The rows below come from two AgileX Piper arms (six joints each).
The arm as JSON. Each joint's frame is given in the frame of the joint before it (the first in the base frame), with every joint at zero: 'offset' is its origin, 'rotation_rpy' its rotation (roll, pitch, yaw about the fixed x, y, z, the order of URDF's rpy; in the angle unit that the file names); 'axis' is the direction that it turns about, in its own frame. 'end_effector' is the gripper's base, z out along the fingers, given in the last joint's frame.
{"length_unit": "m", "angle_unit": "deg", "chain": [
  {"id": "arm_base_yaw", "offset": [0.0, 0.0, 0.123], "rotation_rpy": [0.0, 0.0, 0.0], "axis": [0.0, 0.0, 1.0]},
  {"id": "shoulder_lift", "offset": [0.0, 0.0, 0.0], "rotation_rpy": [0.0, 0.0, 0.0], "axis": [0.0, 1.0, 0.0]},
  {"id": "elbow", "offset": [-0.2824, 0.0, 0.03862], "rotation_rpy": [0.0, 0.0, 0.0], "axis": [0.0, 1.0, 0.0]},
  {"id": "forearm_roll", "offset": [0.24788, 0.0, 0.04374], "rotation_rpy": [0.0, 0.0, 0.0], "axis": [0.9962, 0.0, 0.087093]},
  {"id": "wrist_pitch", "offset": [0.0, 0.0, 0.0], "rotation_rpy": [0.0, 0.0, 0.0], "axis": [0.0, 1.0, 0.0]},
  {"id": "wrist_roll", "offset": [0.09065, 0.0, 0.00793], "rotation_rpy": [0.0, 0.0, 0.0], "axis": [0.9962, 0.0, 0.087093]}
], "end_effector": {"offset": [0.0, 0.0, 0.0], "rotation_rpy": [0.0, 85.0, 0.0]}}
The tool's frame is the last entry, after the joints.
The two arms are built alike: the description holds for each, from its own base.
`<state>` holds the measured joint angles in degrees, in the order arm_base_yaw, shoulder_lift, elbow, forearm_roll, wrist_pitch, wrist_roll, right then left.
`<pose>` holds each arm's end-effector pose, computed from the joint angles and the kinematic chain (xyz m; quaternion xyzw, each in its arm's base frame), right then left.
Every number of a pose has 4 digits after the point. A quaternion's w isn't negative.
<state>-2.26 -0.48 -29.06 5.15 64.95 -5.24 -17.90 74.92 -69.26 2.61 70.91 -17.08</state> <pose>-0.0100 0.0078 0.2737 -0.0263 0.8665 0.0122 0.4983 0.2330 -0.0711 0.3386 0.0110 0.9868 -0.0267 0.1594</pose>
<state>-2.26 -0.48 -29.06 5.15 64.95 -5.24 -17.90 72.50 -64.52 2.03 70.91 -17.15</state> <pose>-0.0100 0.0078 0.2737 -0.0263 0.8665 0.0122 0.4983 0.2186 -0.0674 0.3255 0.0099 0.9899 -0.0256 0.1388</pose>
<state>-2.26 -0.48 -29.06 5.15 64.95 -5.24 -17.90 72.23 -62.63 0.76 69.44 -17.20</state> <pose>-0.0100 0.0078 0.2737 -0.0263 0.8665 0.0122 0.4983 0.2167 -0.0688 0.3180 0.0075 0.9903 -0.0357 0.1343</pose>
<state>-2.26 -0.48 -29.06 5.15 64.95 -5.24 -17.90 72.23 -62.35 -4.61 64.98 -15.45</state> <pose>-0.0100 0.0078 0.2737 -0.0263 0.8665 0.0122 0.4983 0.2203 -0.0781 0.3191 0.0107 0.9838 -0.0873 0.1562</pose>
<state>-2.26 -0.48 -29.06 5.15 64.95 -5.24 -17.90 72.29 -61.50 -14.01 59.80 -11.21</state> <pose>-0.0100 0.0078 0.2737 -0.0263 0.8665 0.0122 0.4983 0.2229 -0.0920 0.3198 0.0190 0.9706 -0.1650 0.1739</pose>
